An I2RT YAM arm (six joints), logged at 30 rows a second.
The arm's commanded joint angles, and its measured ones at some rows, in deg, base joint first. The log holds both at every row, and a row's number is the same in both.
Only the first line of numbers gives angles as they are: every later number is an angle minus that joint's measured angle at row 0.
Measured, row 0:
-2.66 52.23 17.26 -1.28 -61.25 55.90
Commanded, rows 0 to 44:
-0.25 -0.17 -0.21 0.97 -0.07 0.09
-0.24 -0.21 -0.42 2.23 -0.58 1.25
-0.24 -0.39 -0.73 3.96 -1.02 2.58
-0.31 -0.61 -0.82 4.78 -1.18 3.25
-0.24 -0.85 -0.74 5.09 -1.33 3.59
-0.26 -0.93 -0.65 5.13 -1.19 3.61
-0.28 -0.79 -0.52 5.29 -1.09 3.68
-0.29 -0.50 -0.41 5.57 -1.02 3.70
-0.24 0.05 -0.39 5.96 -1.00 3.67
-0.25 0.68 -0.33 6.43 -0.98 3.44
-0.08 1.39 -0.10 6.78 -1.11 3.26
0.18 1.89 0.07 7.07 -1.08 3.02
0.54 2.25 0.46 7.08 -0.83 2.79
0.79 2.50 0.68 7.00 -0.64 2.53
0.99 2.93 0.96 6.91 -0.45 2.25
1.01 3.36 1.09 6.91 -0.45 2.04
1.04 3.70 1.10 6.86 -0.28 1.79
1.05 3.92 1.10 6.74 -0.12 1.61
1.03 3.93 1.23 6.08 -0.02 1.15
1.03 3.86 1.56 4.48 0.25 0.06
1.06 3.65 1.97 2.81 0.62 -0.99
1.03 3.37 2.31 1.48 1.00 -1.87
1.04 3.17 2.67 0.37 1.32 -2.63
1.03 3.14 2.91 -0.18 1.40 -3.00
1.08 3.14 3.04 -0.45 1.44 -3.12
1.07 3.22 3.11 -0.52 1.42 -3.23
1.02 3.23 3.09 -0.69 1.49 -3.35
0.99 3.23 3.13 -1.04 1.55 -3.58
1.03 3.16 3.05 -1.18 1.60 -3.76
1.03 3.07 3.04 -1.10 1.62 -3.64
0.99 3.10 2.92 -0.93 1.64 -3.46
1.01 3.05 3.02 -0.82 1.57 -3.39
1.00 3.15 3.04 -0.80 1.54 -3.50
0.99 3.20 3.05 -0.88 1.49 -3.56
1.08 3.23 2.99 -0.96 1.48 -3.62
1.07 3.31 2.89 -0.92 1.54 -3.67
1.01 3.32 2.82 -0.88 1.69 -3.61
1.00 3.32 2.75 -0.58 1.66 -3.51
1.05 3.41 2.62 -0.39 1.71 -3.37
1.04 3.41 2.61 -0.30 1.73 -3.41
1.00 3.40 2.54 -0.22 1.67 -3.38
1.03 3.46 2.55 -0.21 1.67 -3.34
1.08 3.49 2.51 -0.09 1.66 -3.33
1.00 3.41 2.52 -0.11 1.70 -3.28
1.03 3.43 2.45 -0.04 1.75 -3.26
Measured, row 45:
0.73 3.73 1.81 -0.22 1.48 -2.84
